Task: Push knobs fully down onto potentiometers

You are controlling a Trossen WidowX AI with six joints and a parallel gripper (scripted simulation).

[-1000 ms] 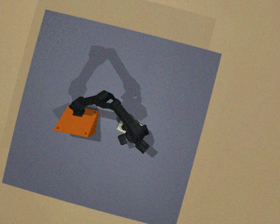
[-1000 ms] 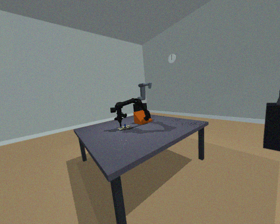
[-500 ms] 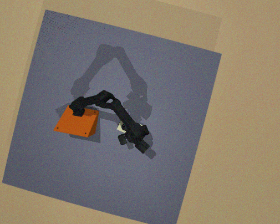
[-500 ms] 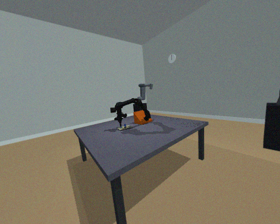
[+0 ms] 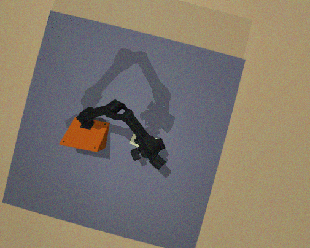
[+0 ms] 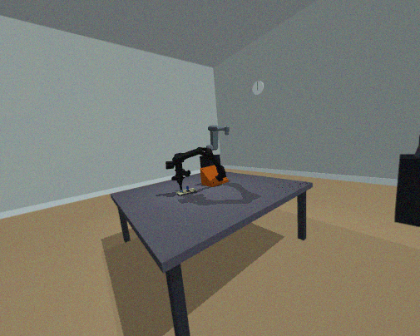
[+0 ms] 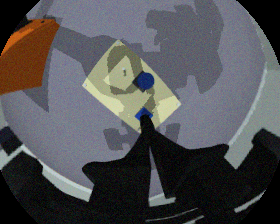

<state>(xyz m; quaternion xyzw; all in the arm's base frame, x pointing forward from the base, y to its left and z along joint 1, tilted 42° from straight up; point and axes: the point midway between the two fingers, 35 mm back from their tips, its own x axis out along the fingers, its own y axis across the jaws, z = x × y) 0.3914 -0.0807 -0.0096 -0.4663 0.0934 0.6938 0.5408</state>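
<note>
Right now the black knob is 1 cm below my gripper tip. From my gripper tip the other things lie so: blue knob 3 cm behind, 5 cm to the left, 2 cm below.
</note>
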